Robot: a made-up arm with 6 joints.
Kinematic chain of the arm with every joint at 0, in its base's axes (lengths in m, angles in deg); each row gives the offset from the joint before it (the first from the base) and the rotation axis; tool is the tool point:
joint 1: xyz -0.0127 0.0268 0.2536 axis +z
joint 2: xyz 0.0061 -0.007 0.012 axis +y
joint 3: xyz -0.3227 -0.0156 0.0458 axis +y
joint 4: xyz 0.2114 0.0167 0.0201 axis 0.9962 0 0.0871
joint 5: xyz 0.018 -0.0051 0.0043 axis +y
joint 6: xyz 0.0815 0.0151 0.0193 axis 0.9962 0 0.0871
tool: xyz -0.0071 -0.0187 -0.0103
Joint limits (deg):
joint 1: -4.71..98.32
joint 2: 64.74..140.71
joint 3: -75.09..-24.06
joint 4: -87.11..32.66
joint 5: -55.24..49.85
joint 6: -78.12..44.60
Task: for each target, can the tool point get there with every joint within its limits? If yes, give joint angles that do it. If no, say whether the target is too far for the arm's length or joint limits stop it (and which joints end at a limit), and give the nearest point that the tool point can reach.
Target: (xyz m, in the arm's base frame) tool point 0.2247 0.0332 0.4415
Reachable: yes | joints 5.50 75.29 -36.10 6.76 -0.82 -62.30
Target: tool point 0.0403 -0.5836 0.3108
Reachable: no: joint limits stop it (at a limit: joint 1, joint 3, joint 5, joint 6) | nearest point 0.1594 -0.0525 0.3459 | short by 0.545 m
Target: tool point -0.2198 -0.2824 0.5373
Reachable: no: joint limits stop it (at a limit: joint 1, joint 2, joint 3, joint 5, joint 6) | nearest point 0.1050 -0.0466 0.4064 | short by 0.422 m
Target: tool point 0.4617 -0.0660 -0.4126
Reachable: no: too far | nearest point 0.3398 -0.0148 0.1318 | short by 0.560 m
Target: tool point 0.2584 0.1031 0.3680
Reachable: yes | joints 17.91 95.19 -51.13 4.31 37.15 4.11
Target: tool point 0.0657 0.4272 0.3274
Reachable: yes | joints 78.32 119.46 -56.14 -14.28 -38.39 -63.62
